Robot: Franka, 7 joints.
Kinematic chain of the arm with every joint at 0, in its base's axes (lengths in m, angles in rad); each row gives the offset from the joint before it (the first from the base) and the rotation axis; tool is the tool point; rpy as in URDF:
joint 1: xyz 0 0 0.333 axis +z
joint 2: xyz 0 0 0 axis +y
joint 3: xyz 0 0 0.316 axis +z
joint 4: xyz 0.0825 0 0 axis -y
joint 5: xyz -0.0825 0 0.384 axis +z
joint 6: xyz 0 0 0 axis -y
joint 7: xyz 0.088 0 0 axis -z
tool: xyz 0 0 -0.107 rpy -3.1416 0 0
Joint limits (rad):
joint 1: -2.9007..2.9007
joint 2: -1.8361..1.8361
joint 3: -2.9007..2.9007
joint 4: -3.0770..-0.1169
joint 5: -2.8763..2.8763
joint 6: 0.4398..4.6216
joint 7: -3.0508..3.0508
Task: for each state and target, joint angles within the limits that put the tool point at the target. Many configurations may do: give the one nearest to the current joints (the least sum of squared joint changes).
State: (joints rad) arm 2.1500 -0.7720 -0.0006 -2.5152 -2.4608 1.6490 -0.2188
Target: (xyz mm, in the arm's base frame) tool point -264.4 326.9 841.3
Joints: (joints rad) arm 2.2229 -0.4357 0.1066 -1.9535 -2.5568 1.7113 -0.2188
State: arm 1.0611 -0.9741 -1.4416 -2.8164 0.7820 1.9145 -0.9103
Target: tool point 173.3 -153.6 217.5
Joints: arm 0.4283 -0.6907 -1.8404 -2.8848 0.5888 1.6534 -0.9103
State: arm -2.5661 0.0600 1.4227 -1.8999 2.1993 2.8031 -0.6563
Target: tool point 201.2 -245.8 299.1
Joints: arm -2.1365 -0.2616 1.5481 -2.5666 2.4665 3.6511 -0.6563
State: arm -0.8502 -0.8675 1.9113 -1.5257 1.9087 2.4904 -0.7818
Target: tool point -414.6 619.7 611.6
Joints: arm -0.3021 -0.7047 2.0732 -1.1897 1.9102 2.4251 -0.7818
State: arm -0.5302 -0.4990 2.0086 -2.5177 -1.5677 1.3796 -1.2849
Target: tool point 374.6 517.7 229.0
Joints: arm -1.2420 -1.0692 2.1974 -1.8585 -1.7720 1.7447 -1.2849
